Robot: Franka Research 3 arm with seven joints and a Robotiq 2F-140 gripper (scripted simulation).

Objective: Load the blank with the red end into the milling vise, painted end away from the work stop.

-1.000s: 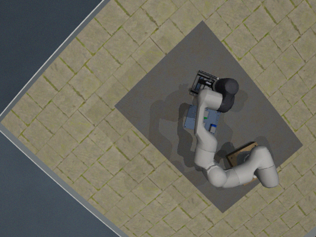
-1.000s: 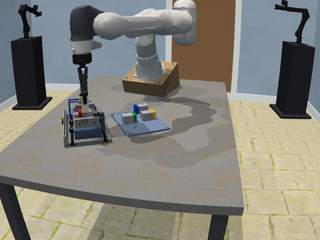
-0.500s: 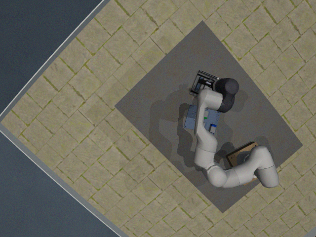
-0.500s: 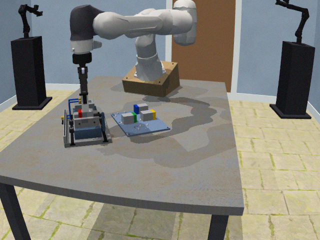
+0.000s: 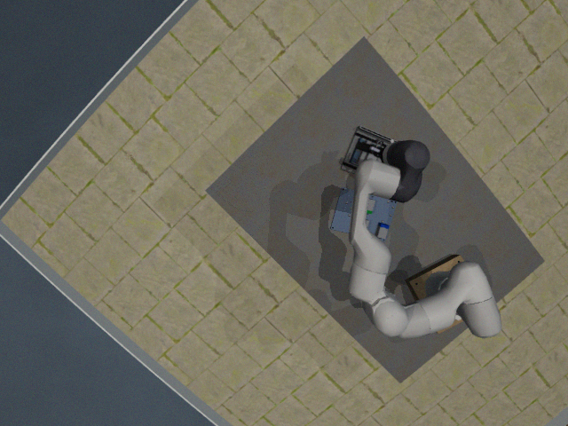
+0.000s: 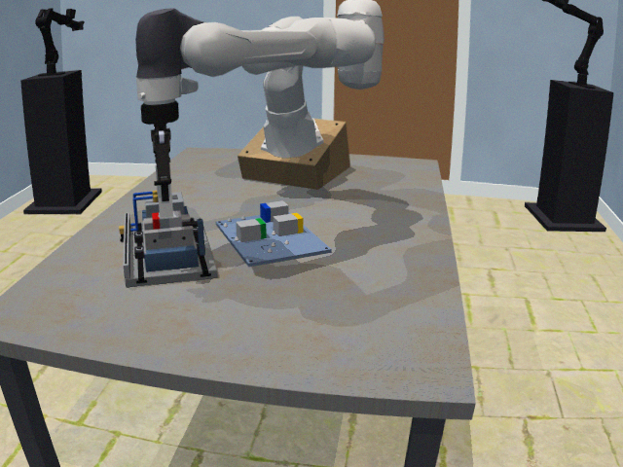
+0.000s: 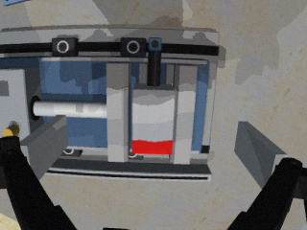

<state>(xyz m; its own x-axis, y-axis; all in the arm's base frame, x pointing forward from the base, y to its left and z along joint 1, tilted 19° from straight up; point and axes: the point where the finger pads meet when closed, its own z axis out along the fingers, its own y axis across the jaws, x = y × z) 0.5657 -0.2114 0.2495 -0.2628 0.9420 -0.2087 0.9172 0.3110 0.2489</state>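
Now: the red-ended blank 50 mm below my hand. Also, from my hand: green blank: 160 mm to the left, 140 mm behind, 120 mm below; work stop rod: 60 mm below, 50 mm to the left, 10 mm behind; hosed block: 160 mm behind, 70 mm below, 40 mm to the right.
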